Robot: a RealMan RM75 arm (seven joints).
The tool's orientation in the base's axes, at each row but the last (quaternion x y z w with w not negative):
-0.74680, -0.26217, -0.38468, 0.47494
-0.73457, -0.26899, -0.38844, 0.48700
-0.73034, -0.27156, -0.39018, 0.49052
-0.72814, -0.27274, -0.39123, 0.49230
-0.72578, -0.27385, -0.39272, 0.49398
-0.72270, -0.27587, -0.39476, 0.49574
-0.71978, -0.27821, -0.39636, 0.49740
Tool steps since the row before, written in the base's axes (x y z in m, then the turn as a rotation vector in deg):
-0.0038, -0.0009, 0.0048, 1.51, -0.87, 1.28
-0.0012, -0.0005, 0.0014, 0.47, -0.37, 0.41
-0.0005, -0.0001, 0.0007, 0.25, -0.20, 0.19
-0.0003, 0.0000, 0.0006, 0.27, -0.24, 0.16
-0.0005, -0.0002, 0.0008, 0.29, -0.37, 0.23
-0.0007, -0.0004, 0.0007, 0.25, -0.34, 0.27
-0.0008, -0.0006, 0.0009, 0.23, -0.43, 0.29
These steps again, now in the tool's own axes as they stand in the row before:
0.0018, -0.0049, -0.0033, 1.89, 0.85, -0.62
0.0005, -0.0014, -0.0011, 0.60, 0.30, -0.29
0.0003, -0.0007, -0.0004, 0.29, 0.17, -0.15
0.0003, -0.0005, -0.0002, 0.28, 0.22, -0.18
0.0004, -0.0007, -0.0005, 0.35, 0.25, -0.30
0.0002, -0.0008, -0.0007, 0.36, 0.18, -0.30
0.0003, -0.0009, -0.0010, 0.37, 0.19, -0.39

